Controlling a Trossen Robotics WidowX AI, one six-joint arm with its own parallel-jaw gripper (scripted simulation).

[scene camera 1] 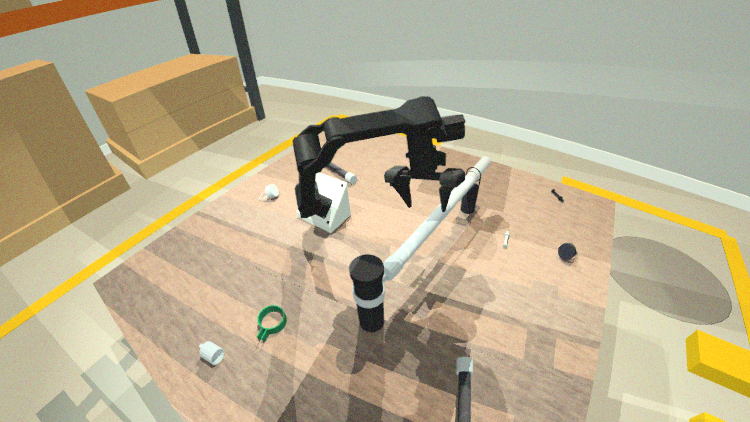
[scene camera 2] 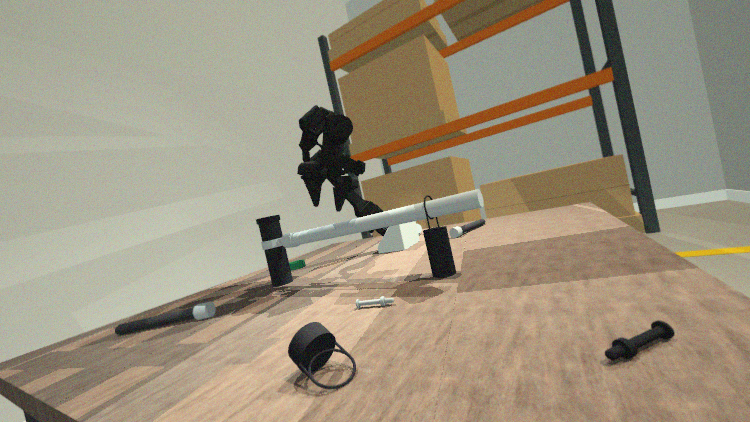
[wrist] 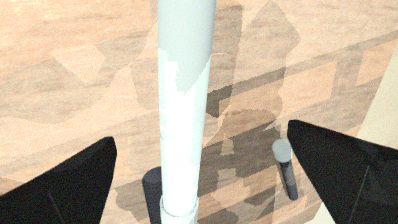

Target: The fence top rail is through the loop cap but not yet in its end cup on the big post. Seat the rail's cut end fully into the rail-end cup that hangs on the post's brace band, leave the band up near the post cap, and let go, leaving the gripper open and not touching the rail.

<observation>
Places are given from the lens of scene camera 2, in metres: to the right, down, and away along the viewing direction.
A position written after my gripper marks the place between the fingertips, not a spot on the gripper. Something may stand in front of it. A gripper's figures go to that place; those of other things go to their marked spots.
my gripper point(scene camera 2: 327, 209): -0.12, -0.01, 0.75
white top rail point(scene camera 2: 416, 212): 0.08, 0.00, 0.59
</observation>
